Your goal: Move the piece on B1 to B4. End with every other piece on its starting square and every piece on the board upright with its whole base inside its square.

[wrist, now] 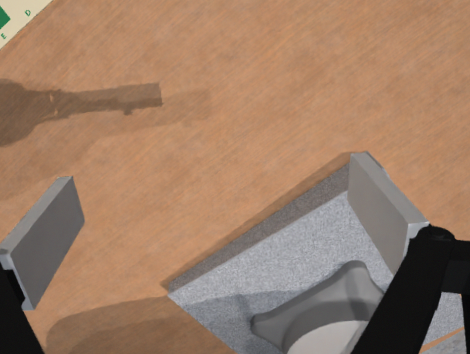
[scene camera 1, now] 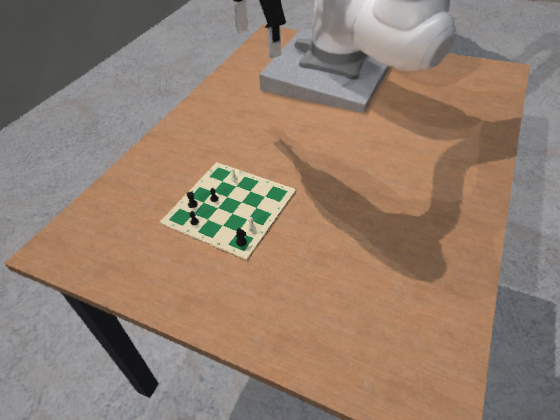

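Pixels of known places: gripper, fingertip midpoint: (wrist: 212, 188) (scene camera 1: 258, 42); arm's base, link origin: (wrist: 335, 325) (scene camera 1: 335, 58).
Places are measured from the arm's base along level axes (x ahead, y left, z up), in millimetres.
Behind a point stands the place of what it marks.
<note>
The small green and cream board (scene camera 1: 226, 245) @(z -33, x 743, y -9 mm) lies on the table; a corner strip of the board (wrist: 26, 22) @(z -33, x 536, y 6 mm) shows in the wrist view. A small black piece (scene camera 1: 194, 218) @(z -19, x 709, y -99 mm) stands upright on B1. Square B4 (scene camera 1: 225, 189) @(z -33, x 596, y -84 mm) is vacant. Other upright pieces are a black piece (scene camera 1: 192, 201) @(z -18, x 667, y -128 mm) on A2, a black piece (scene camera 1: 214, 195) @(z -19, x 634, y -91 mm) on B3, a pale piece (scene camera 1: 234, 177) @(z -24, x 561, y -77 mm) on B5, a pale piece (scene camera 1: 252, 226) @(z -23, x 686, y 24 mm) on E2 and a black piece (scene camera 1: 241, 238) @(z -16, x 728, y 19 mm) on E1. My gripper (scene camera 1: 258, 43) @(z 197, x 349, y -90 mm) (wrist: 212, 188) @(z 197, x 349, y -90 mm) is open and empty, high up beside the robot's base, well away from the board.
The grey base block (scene camera 1: 310, 92) @(z -10, x 186, y -17 mm) (wrist: 260, 250) @(z 0, x 177, y -5 mm) stands at the table's robot end, with the white arm (scene camera 1: 400, 35) @(z 170, x 170, y 198 mm) above it. The arm's shadow (scene camera 1: 370, 225) @(z -39, x 589, y 250 mm) falls on the wooden table (scene camera 1: 325, 325) @(z -39, x 839, y 229 mm) beside the board. The table's left edge runs behind the gripper.
</note>
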